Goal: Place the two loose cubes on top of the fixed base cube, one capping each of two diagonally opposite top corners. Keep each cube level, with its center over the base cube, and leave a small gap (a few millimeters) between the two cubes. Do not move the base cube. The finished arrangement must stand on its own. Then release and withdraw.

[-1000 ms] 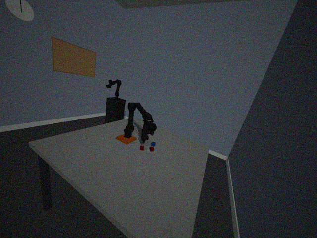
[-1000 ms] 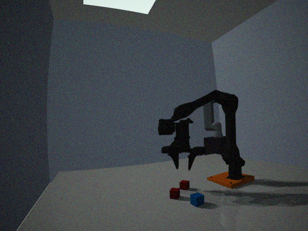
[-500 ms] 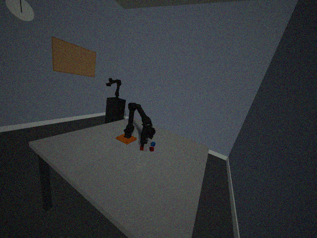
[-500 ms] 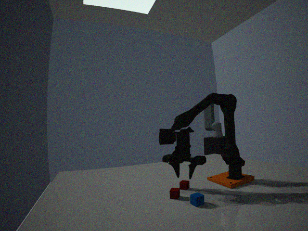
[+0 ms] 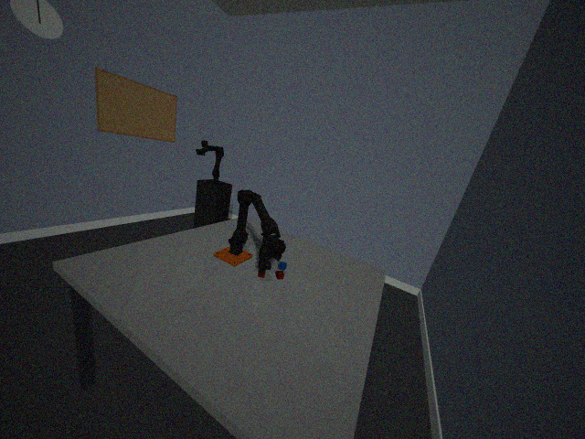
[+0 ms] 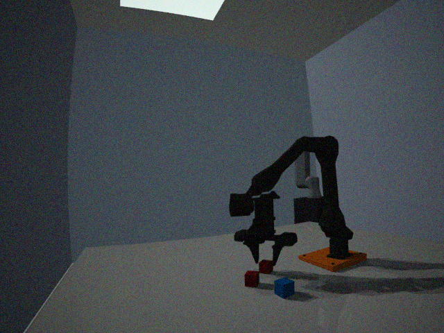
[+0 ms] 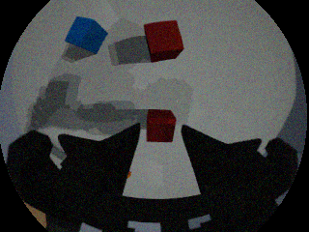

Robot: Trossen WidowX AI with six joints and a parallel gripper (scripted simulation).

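Now: gripper tip 1 cm above the red cube. Also, from my gripper tip: blue base cube (7 cm ahead, 15 cm to the left, 1 cm below).
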